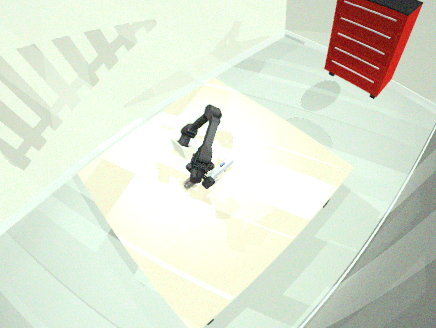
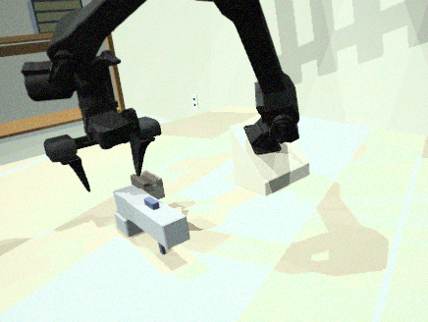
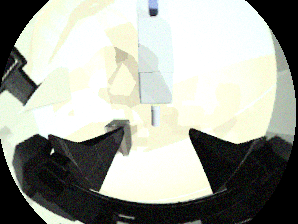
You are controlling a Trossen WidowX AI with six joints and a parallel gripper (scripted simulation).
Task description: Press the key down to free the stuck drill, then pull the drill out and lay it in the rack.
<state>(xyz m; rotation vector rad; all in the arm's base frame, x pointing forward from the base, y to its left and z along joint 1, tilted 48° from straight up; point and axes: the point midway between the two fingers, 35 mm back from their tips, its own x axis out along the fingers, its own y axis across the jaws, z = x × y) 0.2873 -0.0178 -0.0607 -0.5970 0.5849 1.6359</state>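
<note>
My gripper tip is now 60 mm to the right of the drill, 10 mm past it and 10 mm above it. Round my gripper tip: blue key (160 mm to the left, 10 mm below, 10 mm behind); then grey block (120 mm to the left, 20 mm below, 10 mm behind); then grey rack (70 mm behind, 50 mm to the right, 40 mm below).
</note>
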